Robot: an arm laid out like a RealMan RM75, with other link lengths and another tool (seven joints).
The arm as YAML. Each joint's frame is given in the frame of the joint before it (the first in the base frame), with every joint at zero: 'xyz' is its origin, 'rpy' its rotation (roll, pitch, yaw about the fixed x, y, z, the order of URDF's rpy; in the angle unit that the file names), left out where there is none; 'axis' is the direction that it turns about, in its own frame. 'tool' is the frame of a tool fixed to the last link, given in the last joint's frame.
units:
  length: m
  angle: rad
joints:
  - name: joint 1
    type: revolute
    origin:
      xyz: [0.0, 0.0, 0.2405]
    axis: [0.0, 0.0, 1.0]
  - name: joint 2
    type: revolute
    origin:
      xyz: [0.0, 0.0, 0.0]
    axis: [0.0, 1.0, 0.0]
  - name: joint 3
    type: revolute
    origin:
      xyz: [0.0, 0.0, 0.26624]
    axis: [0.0, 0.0, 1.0]
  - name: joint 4
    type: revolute
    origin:
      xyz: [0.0, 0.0, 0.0]
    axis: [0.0, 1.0, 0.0]
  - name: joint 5
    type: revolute
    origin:
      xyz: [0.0, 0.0, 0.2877]
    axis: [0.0, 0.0, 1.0]
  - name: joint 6
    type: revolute
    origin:
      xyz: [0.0, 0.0, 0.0]
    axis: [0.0, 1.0, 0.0]
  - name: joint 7
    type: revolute
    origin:
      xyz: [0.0, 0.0, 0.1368]
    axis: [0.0, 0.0, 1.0]
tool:
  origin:
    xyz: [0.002, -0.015, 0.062]
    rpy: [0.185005, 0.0, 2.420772]
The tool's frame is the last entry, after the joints.
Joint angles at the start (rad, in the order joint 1, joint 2, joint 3, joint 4, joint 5, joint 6, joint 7): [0.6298 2.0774 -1.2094 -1.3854 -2.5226 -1.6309 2.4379]
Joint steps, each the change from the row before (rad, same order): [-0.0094 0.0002 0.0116 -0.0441 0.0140 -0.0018 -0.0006]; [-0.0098 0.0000 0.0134 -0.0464 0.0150 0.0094 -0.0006]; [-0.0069 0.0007 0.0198 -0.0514 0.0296 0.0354 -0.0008]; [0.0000 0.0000 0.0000 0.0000 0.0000 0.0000 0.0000]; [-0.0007 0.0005 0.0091 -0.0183 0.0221 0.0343 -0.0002]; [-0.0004 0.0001 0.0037 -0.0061 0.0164 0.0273 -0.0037]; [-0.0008 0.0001 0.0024 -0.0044 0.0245 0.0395 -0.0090]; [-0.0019 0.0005 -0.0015 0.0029 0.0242 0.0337 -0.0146]
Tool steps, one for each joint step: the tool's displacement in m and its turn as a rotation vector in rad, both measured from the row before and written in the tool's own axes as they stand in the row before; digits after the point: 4 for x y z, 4 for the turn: [0.0048 0.0017 -0.0120 -0.0349 0.0166 -0.0127]; [0.0052 0.0040 -0.0136 -0.0487 0.0186 -0.0133]; [0.0101 0.0100 -0.0178 -0.0805 0.0384 -0.0189]; [0.0000 0.0000 0.0000 0.0000 0.0000 0.0000]; [0.0071 0.0082 -0.0077 -0.0500 0.0289 -0.0095]; [0.0044 0.0057 -0.0033 -0.0315 0.0200 -0.0078]; [0.0061 0.0075 -0.0031 -0.0404 0.0281 -0.0132]; [0.0046 0.0051 0.0000 -0.0268 0.0249 -0.0143]
